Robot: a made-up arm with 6 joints.
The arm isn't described. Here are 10 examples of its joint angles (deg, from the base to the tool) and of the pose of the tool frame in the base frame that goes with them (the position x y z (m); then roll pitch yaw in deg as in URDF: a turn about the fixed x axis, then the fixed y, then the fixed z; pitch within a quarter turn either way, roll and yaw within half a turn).
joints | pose
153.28 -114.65 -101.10 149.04 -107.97 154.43 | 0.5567 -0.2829 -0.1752 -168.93 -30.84 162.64
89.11 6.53 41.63 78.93 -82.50 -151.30 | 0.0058 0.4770 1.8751 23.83 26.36 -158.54
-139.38 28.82 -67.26 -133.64 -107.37 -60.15 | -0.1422 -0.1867 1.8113 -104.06 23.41 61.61
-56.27 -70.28 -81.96 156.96 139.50 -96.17 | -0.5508 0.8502 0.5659 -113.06 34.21 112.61
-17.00 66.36 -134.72 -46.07 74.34 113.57 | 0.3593 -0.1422 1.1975 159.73 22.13 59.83
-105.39 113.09 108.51 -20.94 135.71 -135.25 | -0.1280 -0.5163 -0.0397 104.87 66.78 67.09
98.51 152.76 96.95 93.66 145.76 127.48 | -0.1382 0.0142 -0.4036 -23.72 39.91 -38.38
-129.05 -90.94 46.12 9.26 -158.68 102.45 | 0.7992 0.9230 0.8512 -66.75 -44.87 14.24
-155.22 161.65 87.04 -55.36 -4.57 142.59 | 0.2481 0.1013 -0.4885 76.43 -38.68 -133.96
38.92 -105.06 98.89 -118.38 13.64 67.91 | -0.7773 -0.6196 0.9324 -177.84 70.25 -7.32
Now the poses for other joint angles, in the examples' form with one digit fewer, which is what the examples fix.
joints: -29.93 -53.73 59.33 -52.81 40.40 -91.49
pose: -0.568 0.284 1.659 105.7 25.7 122.6
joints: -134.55 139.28 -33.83 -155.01 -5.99 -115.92
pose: -0.816 -0.794 -0.237 -89.7 -4.4 27.3
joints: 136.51 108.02 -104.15 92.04 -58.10 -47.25
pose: -0.627 0.579 0.830 -147.5 27.3 -158.7
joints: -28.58 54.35 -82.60 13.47 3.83 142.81
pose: 0.448 -0.182 1.618 79.3 66.0 36.0
